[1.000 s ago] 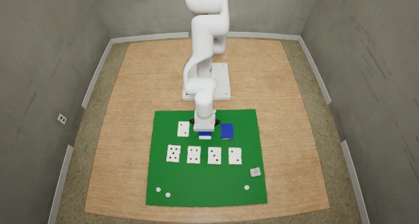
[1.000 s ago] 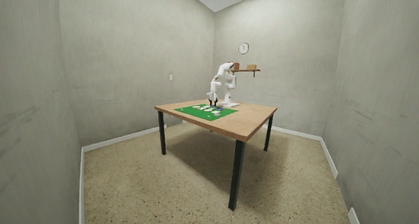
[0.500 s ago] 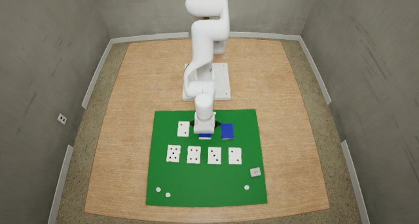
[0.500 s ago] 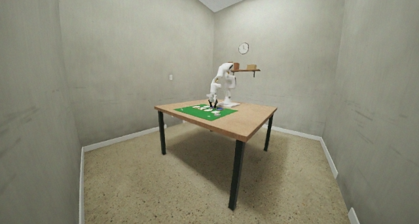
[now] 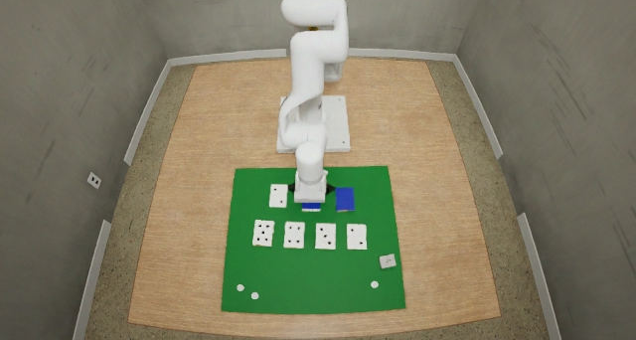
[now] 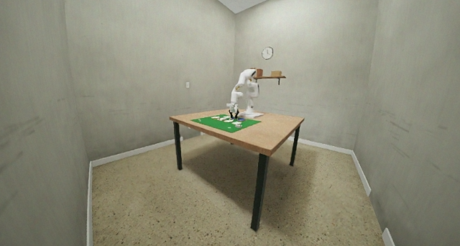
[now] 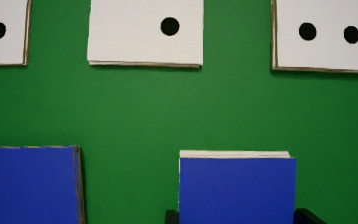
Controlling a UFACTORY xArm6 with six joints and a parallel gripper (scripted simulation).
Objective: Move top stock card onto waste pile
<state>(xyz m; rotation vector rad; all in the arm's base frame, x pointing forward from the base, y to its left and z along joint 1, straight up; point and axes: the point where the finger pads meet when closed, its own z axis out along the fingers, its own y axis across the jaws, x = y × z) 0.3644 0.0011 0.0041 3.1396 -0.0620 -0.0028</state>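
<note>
Right now the green mat is 140 mm ahead of my hand and 40 mm below it.
</note>
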